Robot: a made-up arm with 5 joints.
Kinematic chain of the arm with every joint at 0, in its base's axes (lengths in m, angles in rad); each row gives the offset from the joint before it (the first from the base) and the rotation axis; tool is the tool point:
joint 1: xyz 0 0 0.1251 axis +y
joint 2: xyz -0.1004 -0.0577 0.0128 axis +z
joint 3: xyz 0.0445 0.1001 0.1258 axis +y
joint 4: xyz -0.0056 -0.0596 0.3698 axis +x
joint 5: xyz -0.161 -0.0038 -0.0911 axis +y
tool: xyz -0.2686 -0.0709 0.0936
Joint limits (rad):
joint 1: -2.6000..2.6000
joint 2: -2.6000..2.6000
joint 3: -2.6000..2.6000
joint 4: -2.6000..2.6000
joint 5: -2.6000..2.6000
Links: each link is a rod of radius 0.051 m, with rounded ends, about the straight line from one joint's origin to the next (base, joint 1, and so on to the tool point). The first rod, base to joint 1, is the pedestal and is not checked.
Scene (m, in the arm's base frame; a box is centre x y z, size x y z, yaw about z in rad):
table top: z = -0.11
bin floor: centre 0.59 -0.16 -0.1 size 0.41 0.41 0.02 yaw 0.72
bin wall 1: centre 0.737 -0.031 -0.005 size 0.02 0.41 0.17 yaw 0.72
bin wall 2: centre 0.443 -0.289 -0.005 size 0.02 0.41 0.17 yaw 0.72
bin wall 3: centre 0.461 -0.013 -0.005 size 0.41 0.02 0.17 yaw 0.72
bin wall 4: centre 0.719 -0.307 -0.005 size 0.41 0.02 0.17 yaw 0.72
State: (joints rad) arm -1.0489 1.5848 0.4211 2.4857 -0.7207
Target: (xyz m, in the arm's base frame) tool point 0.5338 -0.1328 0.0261
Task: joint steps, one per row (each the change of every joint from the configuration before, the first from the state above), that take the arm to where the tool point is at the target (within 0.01 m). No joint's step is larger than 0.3 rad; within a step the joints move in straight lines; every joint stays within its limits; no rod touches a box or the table.
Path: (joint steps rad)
1: 0.2882 0.1128 -0.0095 -0.0871 0.1229
2: 0.2882 0.1128 -0.0096 -0.0871 0.1230
3: 0.2881 0.1128 -0.0095 -0.0871 0.1229
4: 0.2882 0.1128 -0.0096 -0.0871 0.1229
5: 0.2882 0.1128 -0.0095 -0.0871 0.1230
6: 0.2882 0.1128 -0.0096 -0.0871 0.1229
7: 0.2882 0.1128 -0.0095 -0.0871 0.1229
8: 0.2882 0.1128 -0.0096 -0.0872 0.1230
9: 0.2881 0.1128 -0.0095 -0.0871 0.1229

